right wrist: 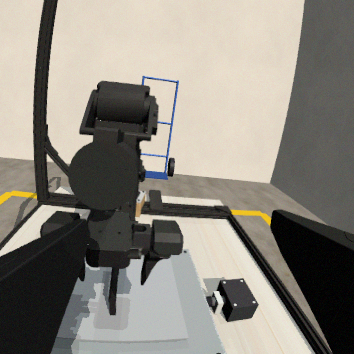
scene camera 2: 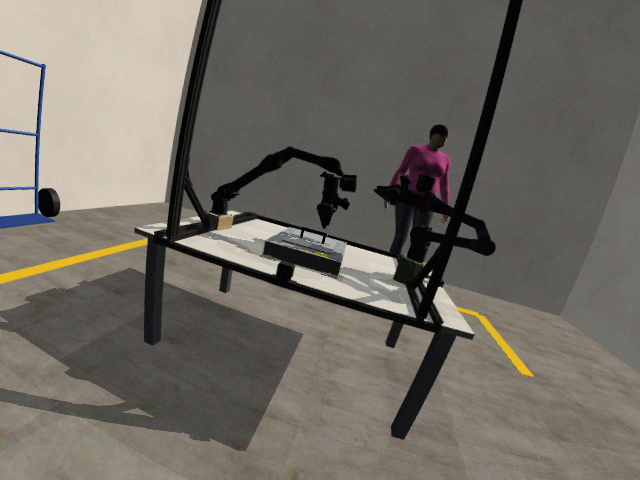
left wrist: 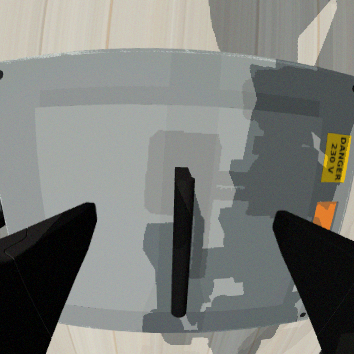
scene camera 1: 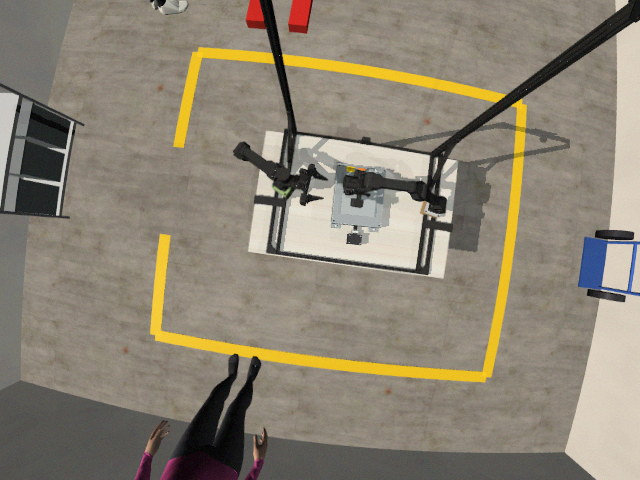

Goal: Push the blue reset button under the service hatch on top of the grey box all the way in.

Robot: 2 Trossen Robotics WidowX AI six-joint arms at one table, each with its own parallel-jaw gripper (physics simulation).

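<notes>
The grey box (scene camera 1: 336,209) (scene camera 2: 302,258) (left wrist: 100,70) (right wrist: 201,312) stands mid-table. Its service hatch (left wrist: 100,160) (right wrist: 165,310) lies flat and looks closed, with a black bar handle (scene camera 2: 324,238) (left wrist: 182,250) (right wrist: 113,295) standing on it. The blue reset button does not show in any view; the hatch hides it. My left gripper (scene camera 2: 324,223) (left wrist: 187,216) (right wrist: 111,281) is open and empty, pointing down above the hatch, its fingers on either side of the handle in the left wrist view. My right gripper (scene camera 1: 324,188) (scene camera 2: 378,191) is open and empty, raised beside the box, facing it.
A black block (scene camera 1: 354,238) (right wrist: 239,300) with a connector stands beside the box. A yellow danger label (left wrist: 336,157) and an orange label (left wrist: 325,215) are on the box's top. A black frame (scene camera 1: 346,260) (right wrist: 280,300) borders the table, with tall posts rising from it.
</notes>
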